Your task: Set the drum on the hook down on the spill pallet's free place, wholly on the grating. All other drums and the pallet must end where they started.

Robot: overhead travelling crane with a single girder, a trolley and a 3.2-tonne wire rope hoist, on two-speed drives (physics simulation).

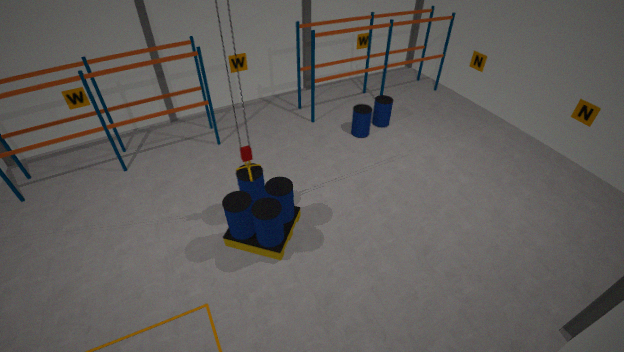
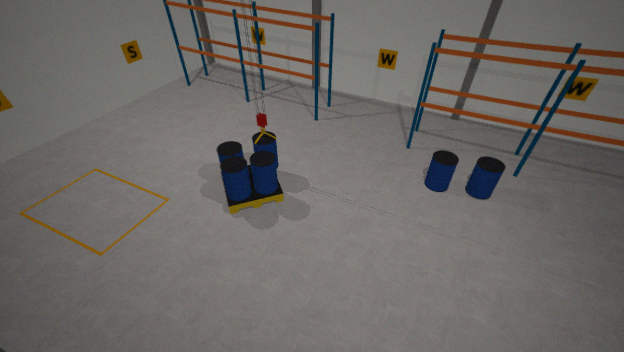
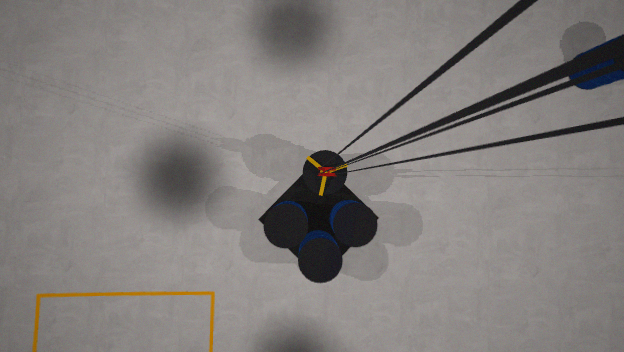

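My gripper (image 1: pixel 249 172) (image 2: pixel 264 137) (image 3: pixel 325 173), a yellow three-armed grab under the red hook block, is shut on a blue drum (image 1: pixel 251 188) (image 2: pixel 265 149) (image 3: pixel 314 181) with a black lid. This drum hangs upright over the corner place of the spill pallet (image 1: pixel 252 248) (image 2: pixel 256 202) (image 3: pixel 319 213), which has a yellow base and black grating. Three other drums stand on the pallet: one (image 1: pixel 240 221) (image 3: pixel 285 225), a second (image 1: pixel 270 227) (image 3: pixel 320 260) and a third (image 1: pixel 286 201) (image 3: pixel 354 224). The held drum's bottom is hidden behind them, so contact with the grating cannot be told.
Two more blue drums, one (image 1: pixel 361 122) (image 2: pixel 441 172) and another (image 1: pixel 382 112) (image 2: pixel 485 179), stand on the floor near a rack (image 1: pixel 313 75) (image 2: pixel 549 117). A second rack (image 1: pixel 102 120) (image 2: pixel 316 75) stands along the same wall. A yellow marked rectangle (image 2: pixel 132 185) (image 3: pixel 125 294) lies on the floor.
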